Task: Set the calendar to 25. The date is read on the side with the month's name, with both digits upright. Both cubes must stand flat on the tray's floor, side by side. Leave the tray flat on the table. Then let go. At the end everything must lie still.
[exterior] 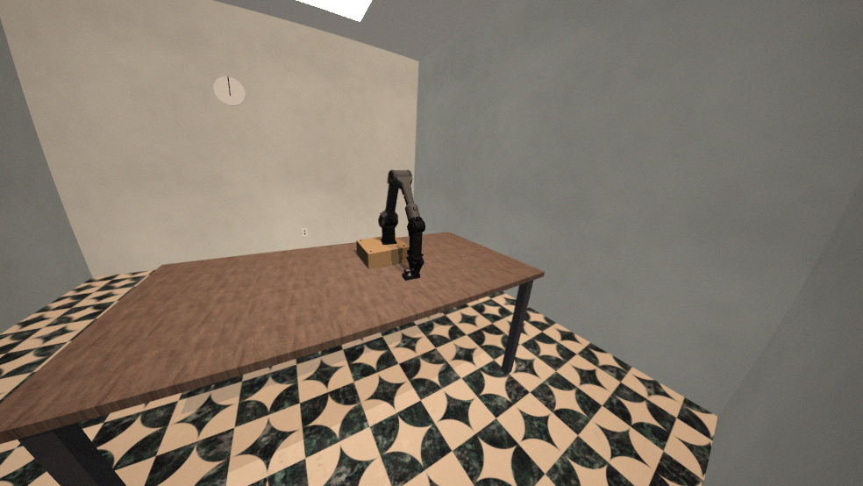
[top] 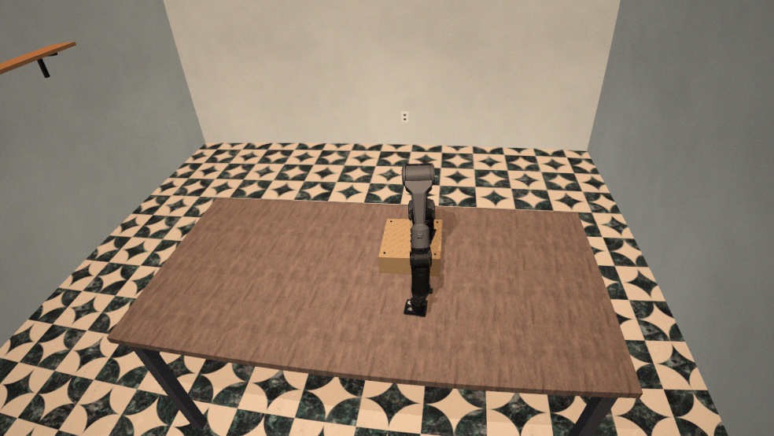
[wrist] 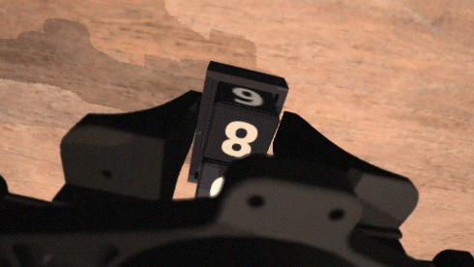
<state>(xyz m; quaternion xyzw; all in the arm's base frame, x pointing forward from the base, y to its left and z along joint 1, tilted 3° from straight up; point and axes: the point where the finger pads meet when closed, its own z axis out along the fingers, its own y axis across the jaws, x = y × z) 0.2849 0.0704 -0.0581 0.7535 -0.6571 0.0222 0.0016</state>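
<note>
Right now my hand is 2 cm to the left of the tray and 2 cm above it. The rest, counted from my hand: dark cube (3 cm to the right).
</note>
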